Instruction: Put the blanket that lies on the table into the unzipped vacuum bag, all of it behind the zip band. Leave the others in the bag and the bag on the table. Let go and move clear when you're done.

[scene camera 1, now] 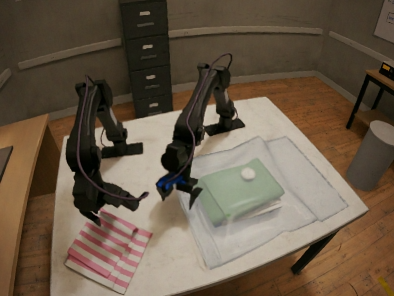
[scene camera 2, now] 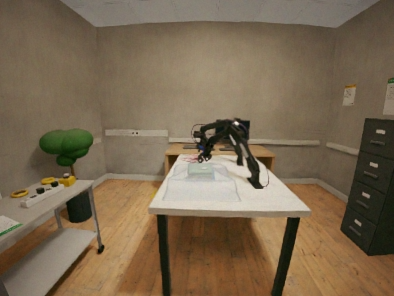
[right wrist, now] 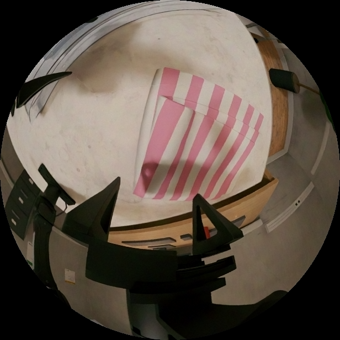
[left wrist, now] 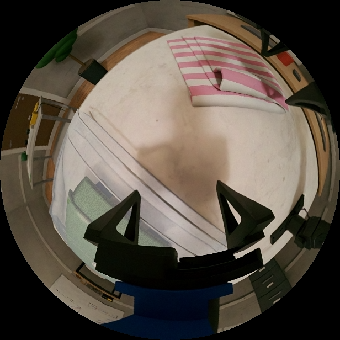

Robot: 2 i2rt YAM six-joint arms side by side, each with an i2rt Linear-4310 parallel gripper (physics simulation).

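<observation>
The pink-and-white striped blanket (scene camera 1: 107, 252) (left wrist: 200, 75) (right wrist: 200, 140) lies folded on the table at the lower left of scene camera 1, outside the bag. The clear vacuum bag (scene camera 1: 320, 185) (scene camera 2: 200, 192) lies flat, with a green folded blanket (scene camera 1: 242, 192) (scene camera 2: 201, 171) and paler layers below it inside. Its banded edge faces the striped blanket. My right gripper (scene camera 1: 118, 210) (right wrist: 159, 189) is open and empty, above the striped blanket's far edge. My left gripper (scene camera 1: 177, 201) (left wrist: 176, 189) is open and empty, above the table beside the bag's banded edge.
A white disc (scene camera 1: 248, 173) sits on the bag over the green blanket. The two arms stand close together. A filing cabinet (scene camera 1: 149, 57) is behind the table (scene camera 1: 155, 280), a wooden desk (scene camera 1: 20, 165) at the left and a grey bin (scene camera 1: 372, 155) at the right.
</observation>
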